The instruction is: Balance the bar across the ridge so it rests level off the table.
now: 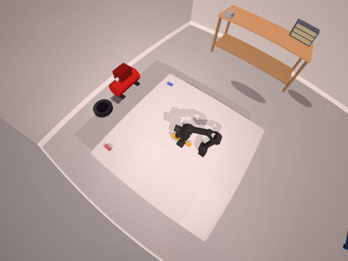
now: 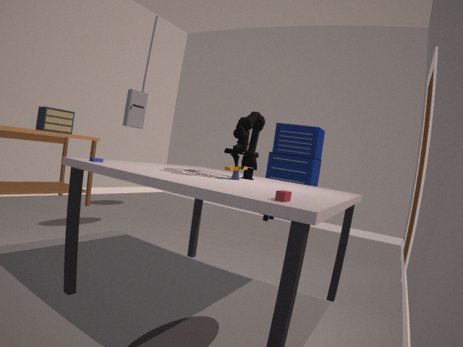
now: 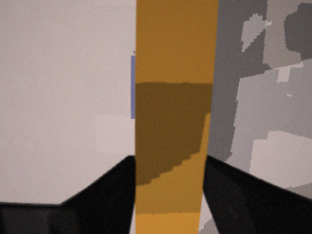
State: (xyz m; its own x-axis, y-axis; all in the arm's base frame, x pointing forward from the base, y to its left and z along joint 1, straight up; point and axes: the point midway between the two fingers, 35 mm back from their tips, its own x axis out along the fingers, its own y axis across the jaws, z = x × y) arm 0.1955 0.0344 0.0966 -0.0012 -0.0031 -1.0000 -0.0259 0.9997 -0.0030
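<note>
Right now my gripper tip is 30 mm short of the orange bar. Also, from my gripper tip: red block: 540 mm ahead, 470 mm to the left, 50 mm below; then blue block: 540 mm ahead, 530 mm to the right, 50 mm below.
</note>
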